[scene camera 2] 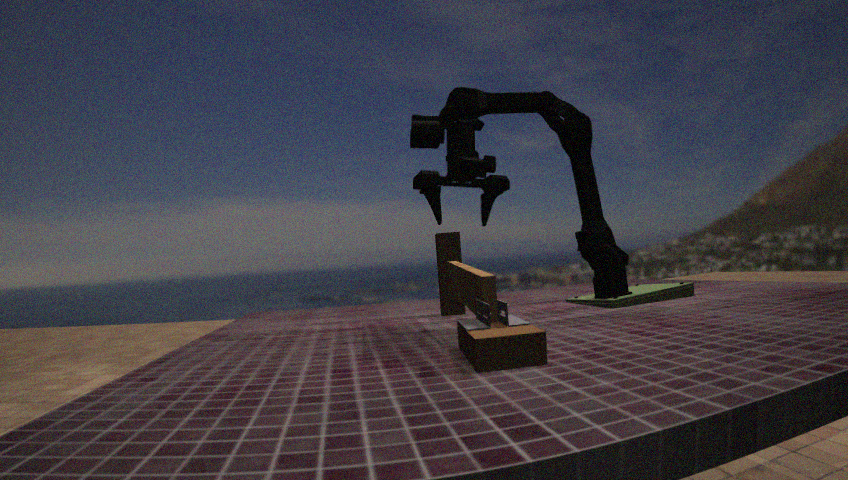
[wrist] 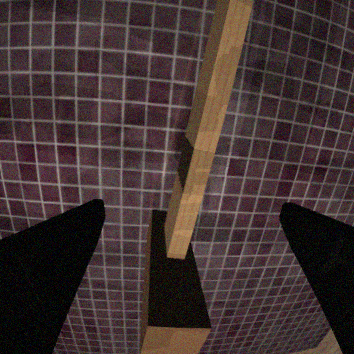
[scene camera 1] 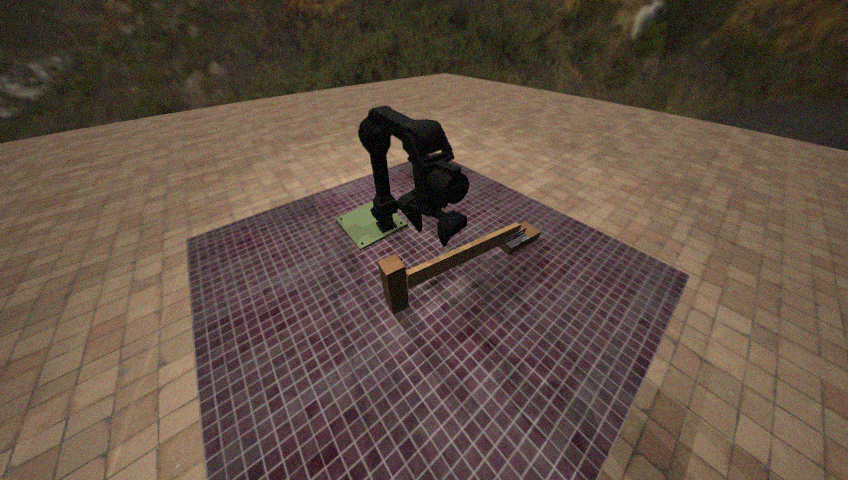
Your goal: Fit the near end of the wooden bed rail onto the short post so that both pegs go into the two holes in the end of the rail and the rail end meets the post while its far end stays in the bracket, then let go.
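Seen in the pictures: gripper, fingertip midpoint: [scene camera 2: 462,225] [wrist: 194,209] [scene camera 1: 431,238]; arm's base at its link origin: [scene camera 2: 613,296] [scene camera 1: 386,225].
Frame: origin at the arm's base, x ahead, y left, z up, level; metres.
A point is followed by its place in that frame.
The wooden bed rail [scene camera 1: 464,253] {y 0.109, x 0.339, z 0.076 m} [scene camera 2: 474,284] {y 0.289, x 0.339, z 0.068 m} [wrist: 220,80] {y 0.079, x 0.329, z 0.093 m} is level above the mat. Its near end is at the face of the short post [scene camera 1: 393,286] {y -0.136, x 0.356, z 0.111 m} [scene camera 2: 447,249] {y -0.099, x 0.336, z 0.127 m} [wrist: 175,295] {y -0.099, x 0.330, z 0.135 m}, with no gap that I can make out. The pegs and holes do not show. The rail's far end stands between the grey plates of the bracket [scene camera 1: 516,239] {y 0.349, x 0.348, z 0.022 m} [scene camera 2: 504,313] {y 0.396, x 0.321, z 0.036 m}. The post stands upright. My gripper [scene camera 1: 432,236] {y 0.006, x 0.313, z 0.170 m} [scene camera 2: 461,224] {y 0.006, x 0.313, z 0.170 m} [wrist: 194,209] {y 0.006, x 0.313, z 0.170 m} is open and empty, above the rail and apart from it, with a finger to each side of it in the wrist view.
The bracket sits on a low wooden block [scene camera 1: 531,234] {y 0.419, x 0.358, z 0.020 m} [scene camera 2: 510,352] {y 0.461, x 0.331, z 0.002 m}. The arm's base stands on a green plate [scene camera 1: 355,224] {y -0.103, x -0.069, z 0.001 m} [scene camera 2: 663,290] {y 0.062, x -0.090, z 0.005 m} behind the rail in the first scene view. All of it is on a purple tiled mat [scene camera 1: 357,386] {y -0.299, x 0.473, z -0.016 m} [scene camera 2: 297,410] {y 0.558, x 0.536, z -0.016 m} [wrist: 50,115] {y 0.010, x 0.150, z -0.016 m}.
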